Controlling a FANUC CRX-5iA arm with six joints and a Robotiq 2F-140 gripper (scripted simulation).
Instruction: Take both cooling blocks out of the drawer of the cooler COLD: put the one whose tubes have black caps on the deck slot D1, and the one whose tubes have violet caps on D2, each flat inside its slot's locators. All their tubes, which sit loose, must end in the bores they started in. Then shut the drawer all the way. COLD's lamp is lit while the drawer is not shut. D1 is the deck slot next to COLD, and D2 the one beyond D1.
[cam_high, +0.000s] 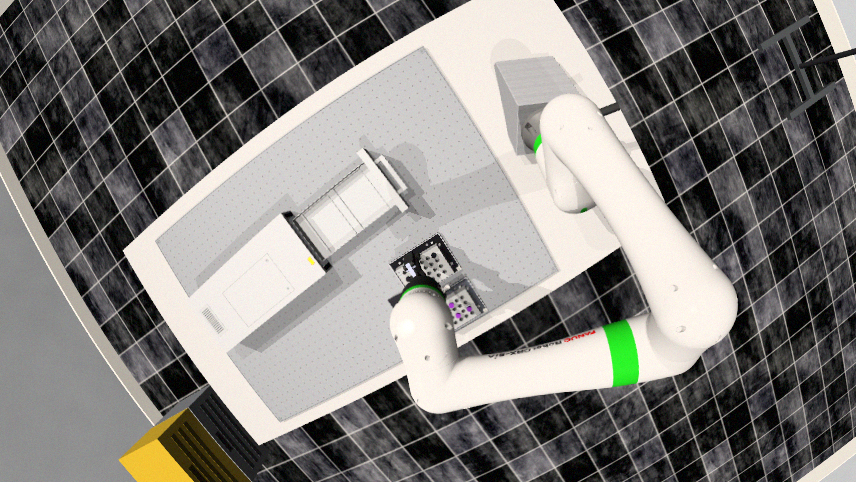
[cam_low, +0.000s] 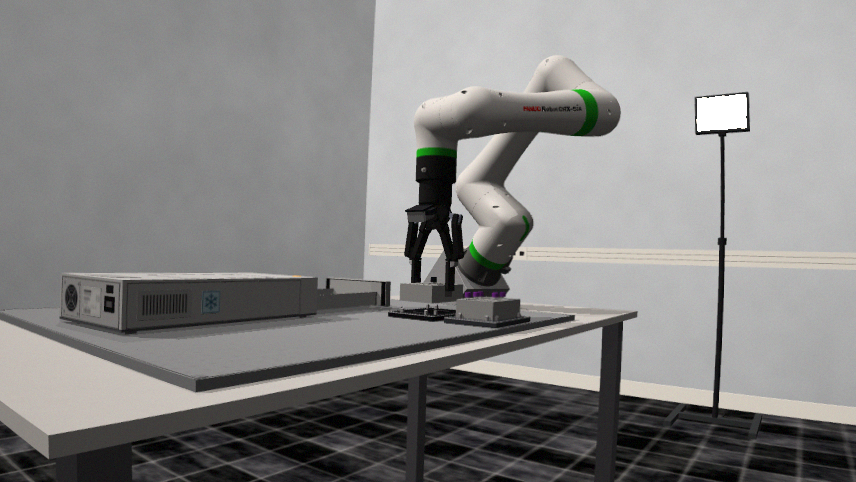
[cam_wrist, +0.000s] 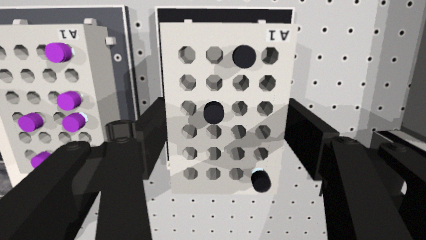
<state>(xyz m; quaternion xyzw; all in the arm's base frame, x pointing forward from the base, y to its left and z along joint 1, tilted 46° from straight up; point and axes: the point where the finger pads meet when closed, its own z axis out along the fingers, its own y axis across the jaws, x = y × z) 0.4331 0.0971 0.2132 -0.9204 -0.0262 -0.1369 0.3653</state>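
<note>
Right now the slot D1 is 8 cm below my hand. Also, from my hand: violet-capped cooling block (2 cm behind, 15 cm to the left, 5 cm below); then cooler drawer (12 cm ahead, 24 cm to the right, 5 cm below); then slot D2 (2 cm behind, 15 cm to the left, 8 cm below).
</note>
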